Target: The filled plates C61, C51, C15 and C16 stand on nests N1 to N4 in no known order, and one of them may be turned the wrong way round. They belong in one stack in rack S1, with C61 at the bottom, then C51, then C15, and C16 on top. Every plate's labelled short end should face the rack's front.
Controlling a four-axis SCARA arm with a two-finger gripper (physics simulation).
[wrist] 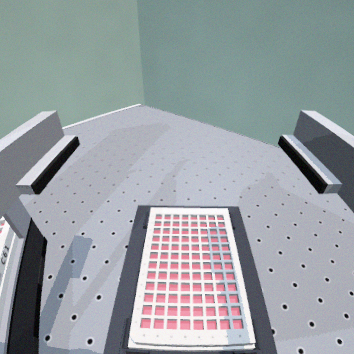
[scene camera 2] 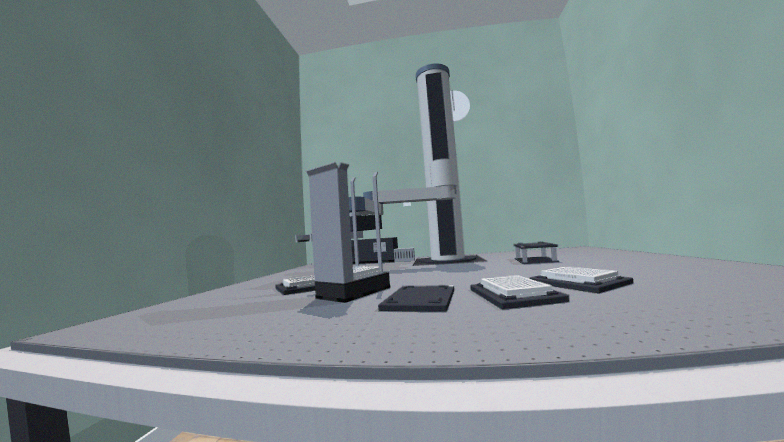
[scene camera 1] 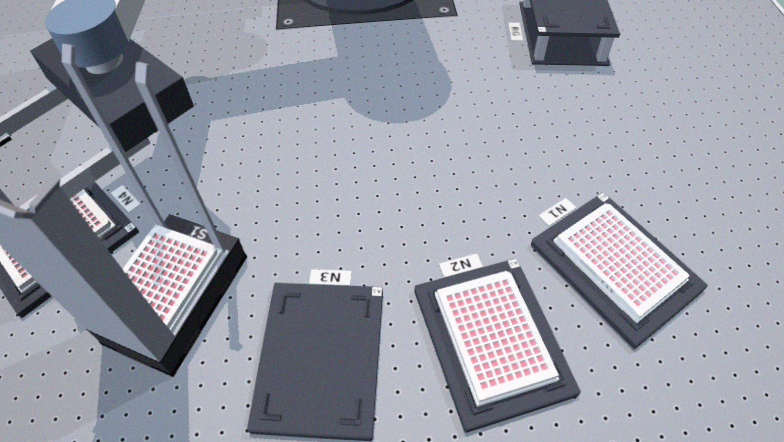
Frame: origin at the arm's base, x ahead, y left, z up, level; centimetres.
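Seen in the pictures: gripper, fingertip midpoint: (wrist: 178, 124) (scene camera 2: 302, 238); arm's base, link origin: (scene camera 2: 448, 262).
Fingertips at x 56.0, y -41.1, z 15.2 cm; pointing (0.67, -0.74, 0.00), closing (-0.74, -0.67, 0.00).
Pixels of each thing's top centre, then the offset from my fingertips to it. "pt": a spot on its surface instead.
- nest N4, surface spot: (wrist: 132, 260) pt dz -12.7, dx +2.8, dy +3.2 cm
- Plate C61, top centre: (scene camera 1: 153, 281) (scene camera 2: 350, 270) dz -8.2, dx +8.3, dy +15.7 cm
- rack S1, top centre: (scene camera 1: 45, 110) (scene camera 2: 346, 171) dz +15.4, dx +7.7, dy +16.0 cm
- Nest N3, top centre: (scene camera 1: 318, 353) (scene camera 2: 420, 292) dz -12.3, dx +15.9, dy +32.2 cm
My gripper (scene camera 1: 32, 161) (wrist: 178, 124) is open and empty, with its fingers on either side and above the plate on N4 (scene camera 1: 93, 211) (scene camera 2: 299, 281) (wrist: 185, 270). That plate lies flat on nest N4 (wrist: 132, 260); its label is not readable. Plate C61 (scene camera 1: 170, 274) (scene camera 2: 366, 270) (wrist: 4, 250) lies at the bottom of rack S1 (scene camera 1: 93, 274) (scene camera 2: 329, 230) (wrist: 27, 280). One plate (scene camera 1: 499, 334) (scene camera 2: 516, 285) lies on N2 and another plate (scene camera 1: 620, 260) (scene camera 2: 579, 273) on N1, names unreadable. Nest N3 (scene camera 1: 318, 351) (scene camera 2: 417, 298) is bare.
The tall wall and thin posts of S1 stand close beside the gripper and partly hide N4 in both scene views. The low RG stand (scene camera 1: 573, 19) (scene camera 2: 535, 245) is at the back right. The arm's column (scene camera 2: 439, 219) rises behind the nests.
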